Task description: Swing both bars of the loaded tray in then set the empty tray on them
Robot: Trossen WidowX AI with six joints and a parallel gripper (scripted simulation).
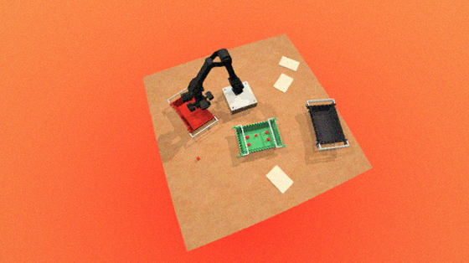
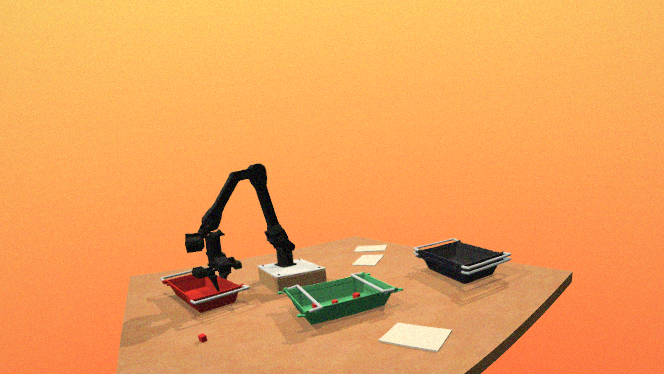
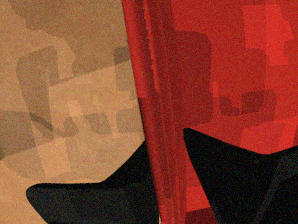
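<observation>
Now: gripper tip 80 mm to the left of the red tray and 30 mm below it. From my gripper tip the other things lie so: red block: 310 mm ahead, 200 mm to the right.
</observation>
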